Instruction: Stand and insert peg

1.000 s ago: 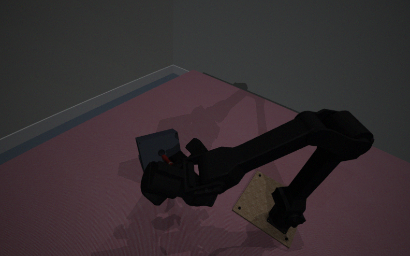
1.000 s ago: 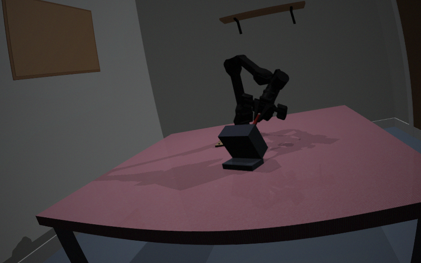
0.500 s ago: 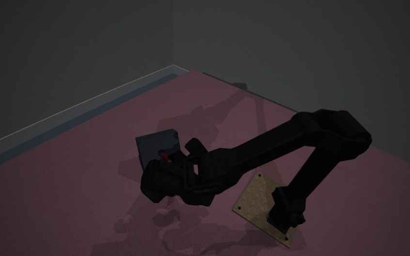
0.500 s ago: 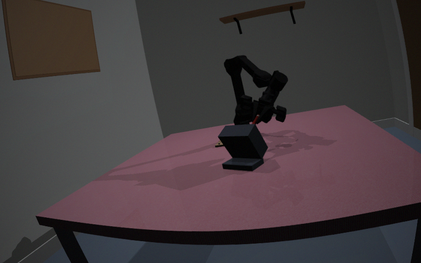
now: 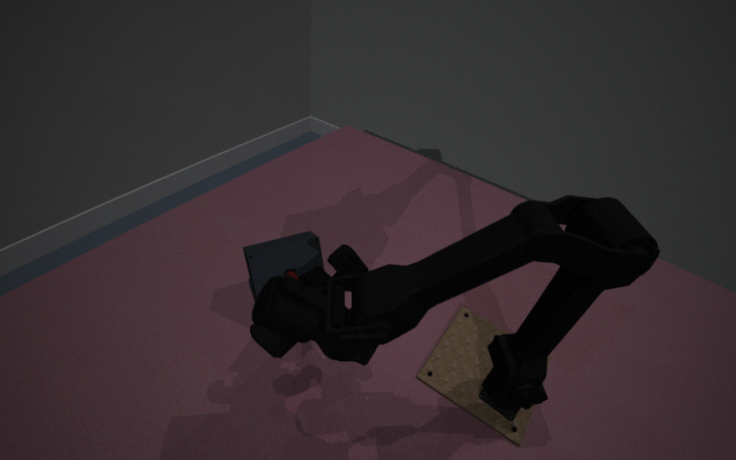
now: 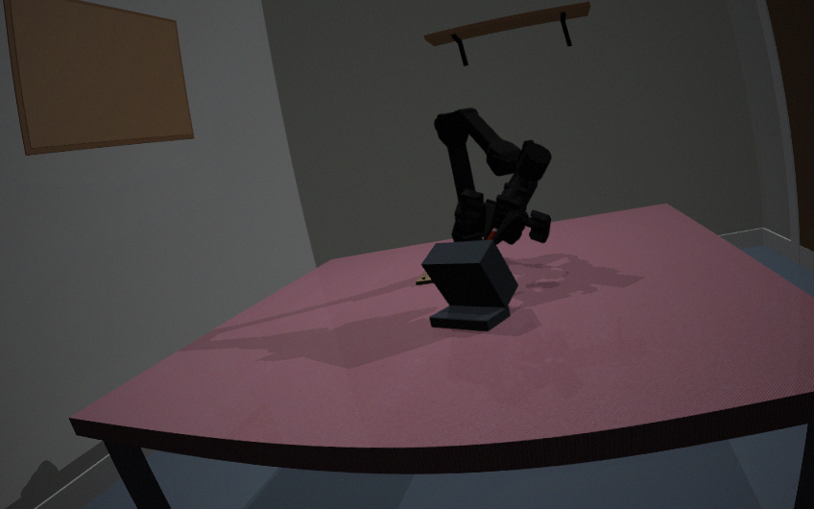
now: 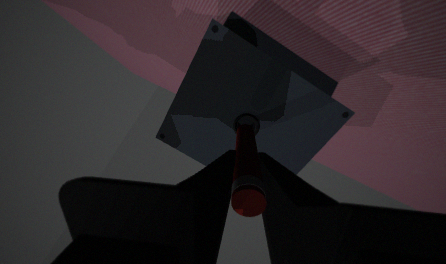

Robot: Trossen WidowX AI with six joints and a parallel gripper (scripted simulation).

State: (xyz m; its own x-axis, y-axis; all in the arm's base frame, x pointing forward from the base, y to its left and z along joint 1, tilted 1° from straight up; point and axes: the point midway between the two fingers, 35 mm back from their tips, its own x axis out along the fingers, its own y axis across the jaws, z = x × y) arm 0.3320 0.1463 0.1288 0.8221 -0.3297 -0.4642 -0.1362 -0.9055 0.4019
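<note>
The peg is 10 mm behind my gripper tip, 10 mm to the left of it and 10 mm above it. Also, from my gripper tip: sloped panel (60 mm ahead, 30 mm to the right, 40 mm below); flat foot (80 mm ahead, 40 mm to the right, 110 mm below).
</note>
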